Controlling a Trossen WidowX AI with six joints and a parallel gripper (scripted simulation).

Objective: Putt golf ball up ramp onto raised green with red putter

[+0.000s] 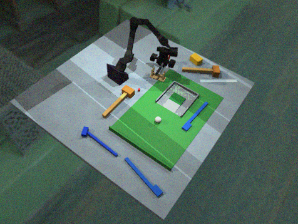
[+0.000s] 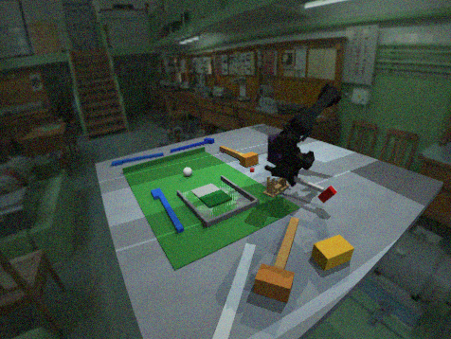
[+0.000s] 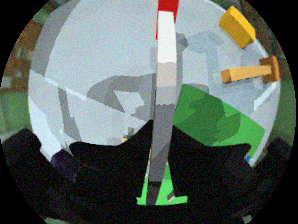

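The white golf ball is 420 mm to the right of my gripper tip, 250 mm ahead of it and 30 mm below it. The rest, counted from my gripper tip: tiny red cube: 270 mm to the right, 40 mm below, 20 mm behind; then yellow block: 280 mm to the left, 150 mm ahead, 30 mm below; then red putter: 30 mm above, 20 mm to the left, 10 mm behind.
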